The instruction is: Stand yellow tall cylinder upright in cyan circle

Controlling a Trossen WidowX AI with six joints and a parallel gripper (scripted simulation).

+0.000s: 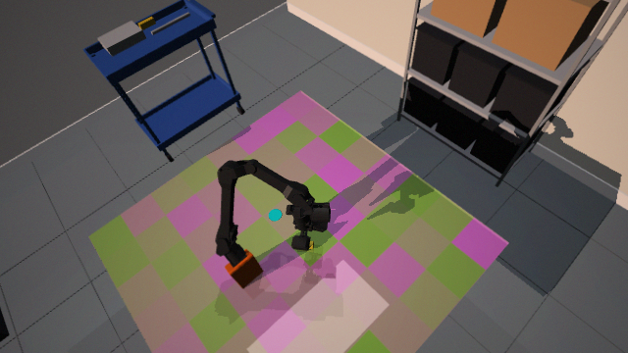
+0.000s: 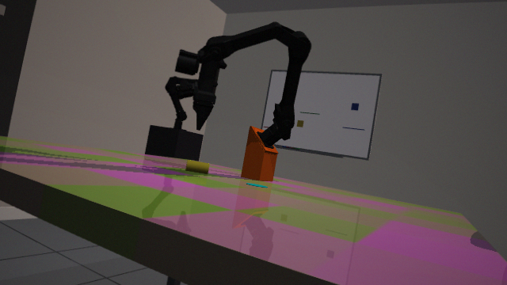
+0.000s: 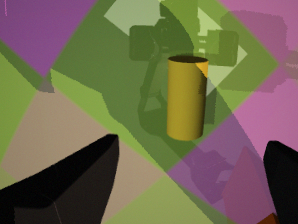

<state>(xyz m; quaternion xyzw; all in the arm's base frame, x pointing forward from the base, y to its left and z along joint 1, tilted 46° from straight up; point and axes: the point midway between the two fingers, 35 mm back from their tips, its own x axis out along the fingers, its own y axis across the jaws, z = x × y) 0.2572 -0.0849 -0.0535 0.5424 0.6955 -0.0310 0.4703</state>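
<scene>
The yellow cylinder is 11 cm below my gripper tip, 1 cm to the left of it and 1 cm behind it. Also, from my gripper tip: cyan circle: 22 cm to the left, 13 cm below, 1 cm behind.
</scene>
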